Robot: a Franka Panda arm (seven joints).
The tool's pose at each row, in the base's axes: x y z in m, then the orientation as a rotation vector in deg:
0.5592 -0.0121 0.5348 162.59 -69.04 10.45
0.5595 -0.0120 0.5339 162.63 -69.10 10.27
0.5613 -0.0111 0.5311 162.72 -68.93 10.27
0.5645 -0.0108 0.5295 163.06 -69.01 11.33
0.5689 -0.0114 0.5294 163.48 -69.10 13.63
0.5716 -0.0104 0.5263 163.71 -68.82 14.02
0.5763 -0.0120 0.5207 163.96 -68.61 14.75
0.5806 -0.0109 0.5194 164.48 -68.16 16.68
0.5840 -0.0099 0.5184 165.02 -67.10 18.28
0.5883 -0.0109 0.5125 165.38 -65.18 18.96
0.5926 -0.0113 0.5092 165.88 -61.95 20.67
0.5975 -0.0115 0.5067 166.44 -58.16 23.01
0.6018 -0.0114 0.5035 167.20 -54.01 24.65
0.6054 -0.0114 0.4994 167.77 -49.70 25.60
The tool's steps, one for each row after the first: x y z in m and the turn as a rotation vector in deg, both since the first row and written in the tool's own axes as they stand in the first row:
0.0000 -0.0003 0.0009 0.00 -0.13 0.03
0.0003 -0.0022 0.0038 0.02 -0.14 -0.10
0.0020 -0.0047 0.0056 0.66 0.32 -0.09
0.0055 -0.0075 0.0061 1.77 1.44 -0.07
0.0062 -0.0101 0.0094 2.00 1.61 -0.28
0.0099 -0.0124 0.0155 2.38 1.96 -0.44
0.0119 -0.0163 0.0170 3.32 2.89 -0.78
0.0134 -0.0194 0.0182 3.99 3.73 -1.49
0.0163 -0.0218 0.0246 3.97 4.27 -2.72
0.0191 -0.0247 0.0282 4.09 5.53 -4.76
0.0223 -0.0281 0.0312 4.41 7.16 -7.15
0.0248 -0.0312 0.0347 4.67 8.34 -9.83
0.0267 -0.0338 0.0391 4.57 9.22 -12.60

